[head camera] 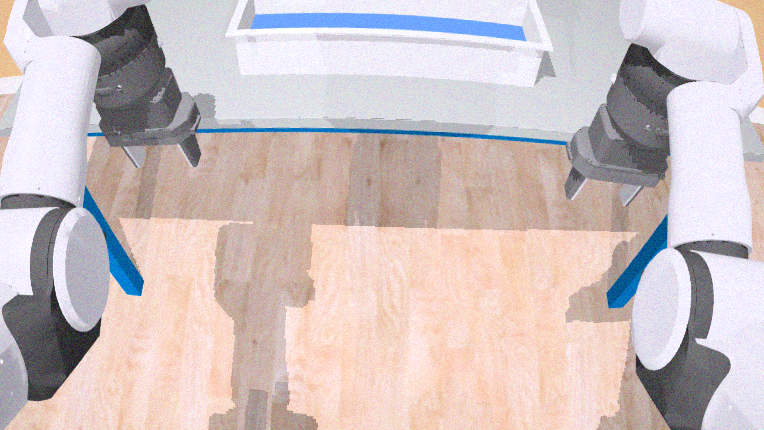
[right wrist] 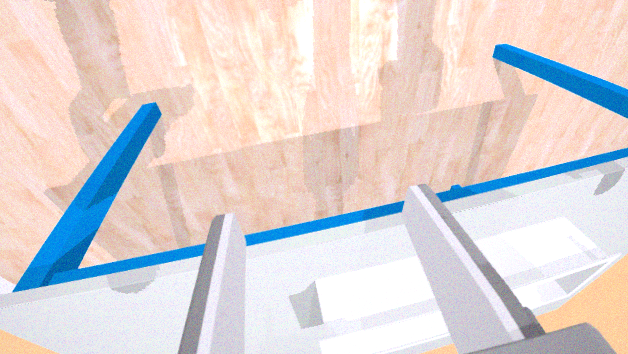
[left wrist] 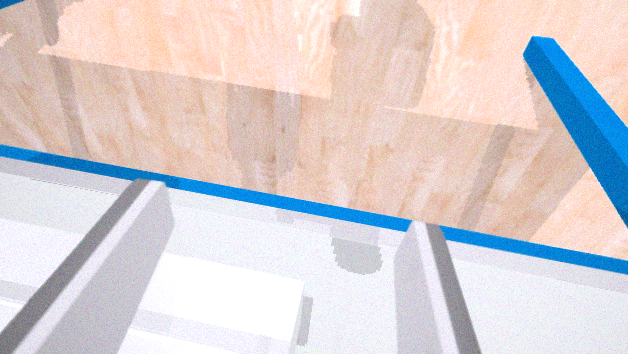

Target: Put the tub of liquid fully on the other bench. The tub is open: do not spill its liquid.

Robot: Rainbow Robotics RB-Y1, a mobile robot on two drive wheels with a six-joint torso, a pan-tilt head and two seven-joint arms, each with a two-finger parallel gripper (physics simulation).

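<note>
The white open tub [head camera: 384,59] [left wrist: 240,285] [right wrist: 375,285] stands level on a pale grey bench [head camera: 320,104] [left wrist: 525,310] [right wrist: 100,320], at the top of the head view. Blue liquid [head camera: 384,22] shows inside it; the tub's far side is cut off there. My left gripper [head camera: 166,165] [left wrist: 287,221] is open and empty, on the near side of the tub toward its left end. My right gripper [head camera: 598,200] [right wrist: 323,214] is open and empty, beyond the tub's right end and on its near side. Both are apart from the tub. A second bench cannot be made out.
A blue rail [head camera: 320,130] [left wrist: 290,201] [right wrist: 325,220] runs along the bench's near edge. Blue bars [head camera: 125,269] [head camera: 630,277] [left wrist: 575,110] [right wrist: 115,165] stick out at both sides over the wooden floor [head camera: 454,320]. Both arms flank the head view.
</note>
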